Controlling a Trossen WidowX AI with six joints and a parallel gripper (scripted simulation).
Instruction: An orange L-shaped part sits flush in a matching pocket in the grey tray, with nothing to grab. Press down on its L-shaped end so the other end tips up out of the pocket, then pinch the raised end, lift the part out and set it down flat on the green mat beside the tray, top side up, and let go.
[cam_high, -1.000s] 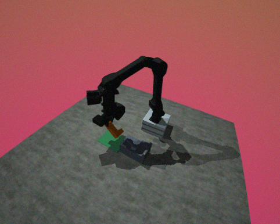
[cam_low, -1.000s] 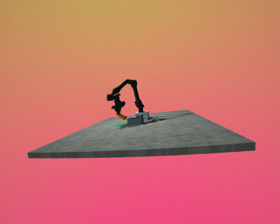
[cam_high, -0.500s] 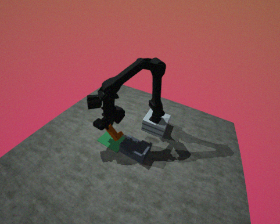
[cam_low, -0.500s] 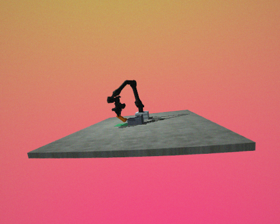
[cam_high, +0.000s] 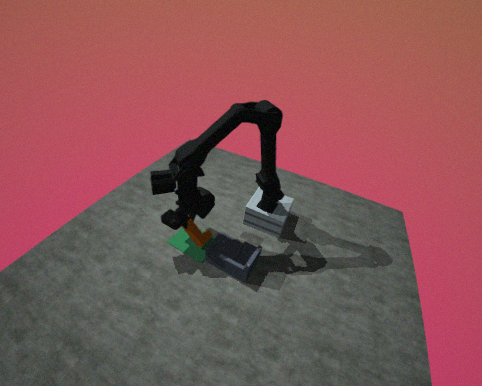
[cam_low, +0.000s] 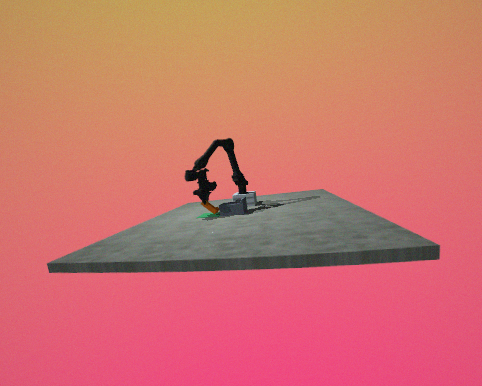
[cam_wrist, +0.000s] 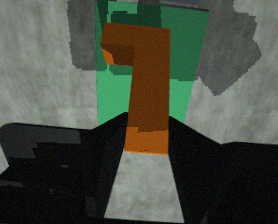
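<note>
The orange l-shaped part is 10 mm behind my gripper tip, 30 mm to the left of it and 30 mm below it. Also, from my gripper tip: green mat 20 mm to the left, 90 mm below.
</note>
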